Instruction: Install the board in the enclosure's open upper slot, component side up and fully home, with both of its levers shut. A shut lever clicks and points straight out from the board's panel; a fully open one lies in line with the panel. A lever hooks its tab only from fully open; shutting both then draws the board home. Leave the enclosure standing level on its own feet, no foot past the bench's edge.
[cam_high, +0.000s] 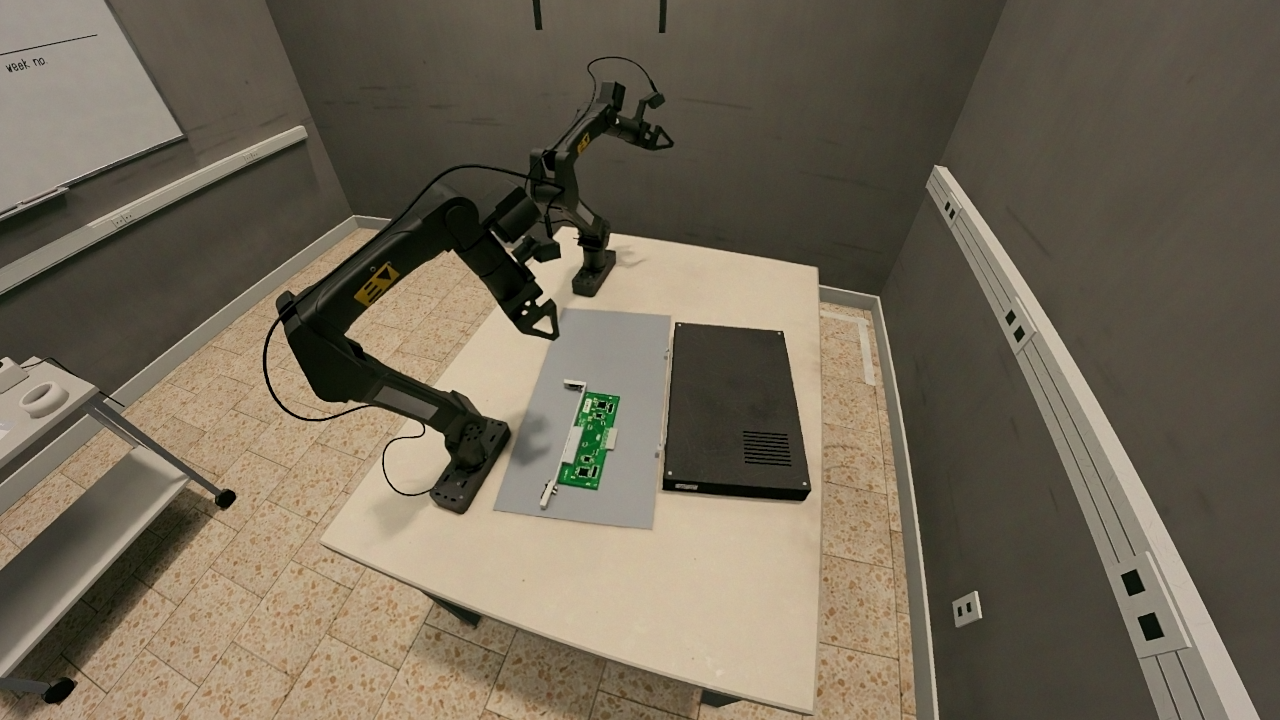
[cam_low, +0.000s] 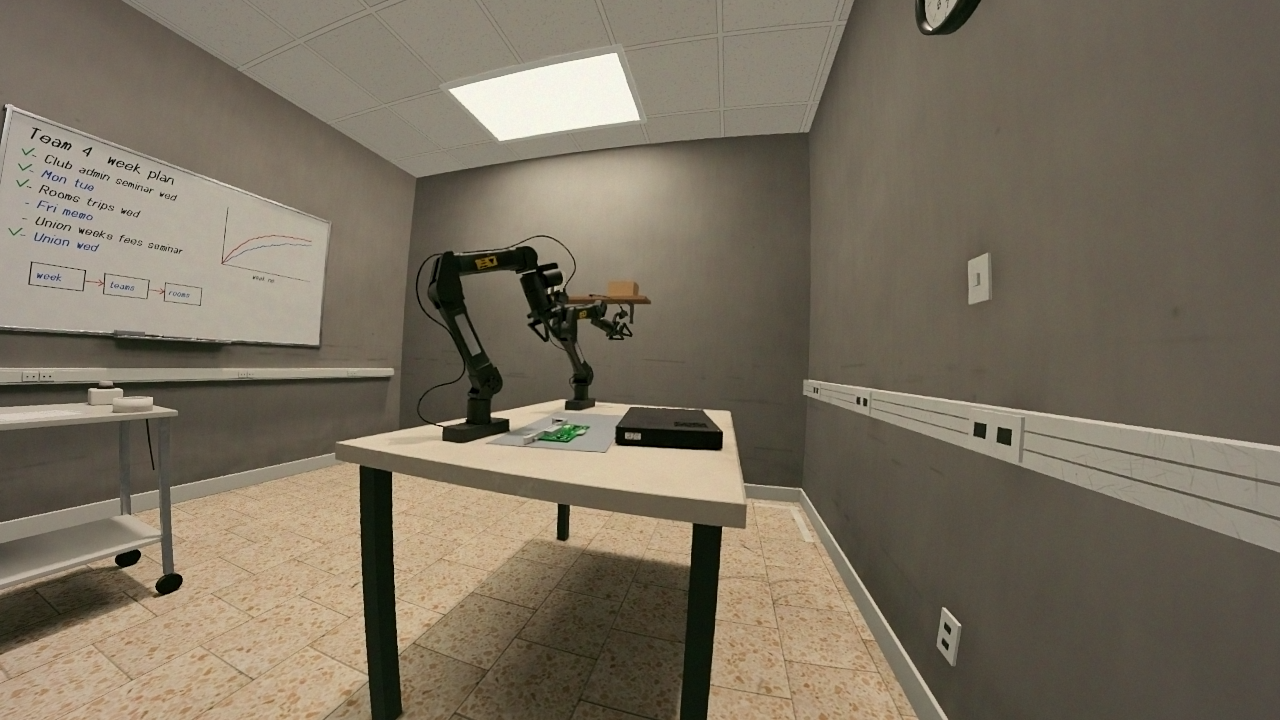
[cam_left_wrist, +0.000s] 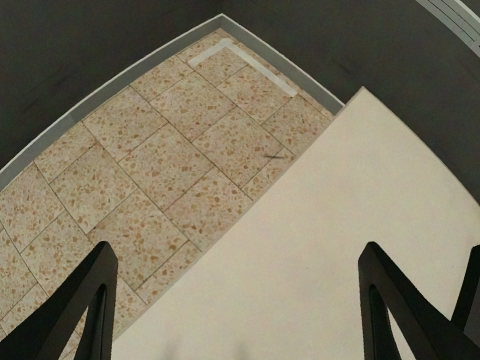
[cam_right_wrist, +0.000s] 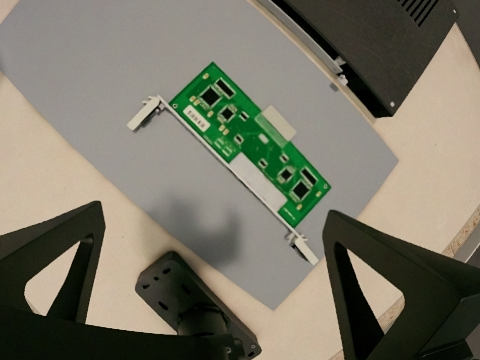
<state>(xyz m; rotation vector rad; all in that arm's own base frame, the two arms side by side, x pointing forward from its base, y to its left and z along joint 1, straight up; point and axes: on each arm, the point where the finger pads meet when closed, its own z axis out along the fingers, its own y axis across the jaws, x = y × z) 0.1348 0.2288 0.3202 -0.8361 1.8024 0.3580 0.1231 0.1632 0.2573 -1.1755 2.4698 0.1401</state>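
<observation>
Now: the grey mat 50 mm ahead of my right hand, 90 mm to the left of it and 290 mm below it. The rest, counted from my right hand: black enclosure 320 mm ahead, 140 mm to the left, 250 mm below.
</observation>
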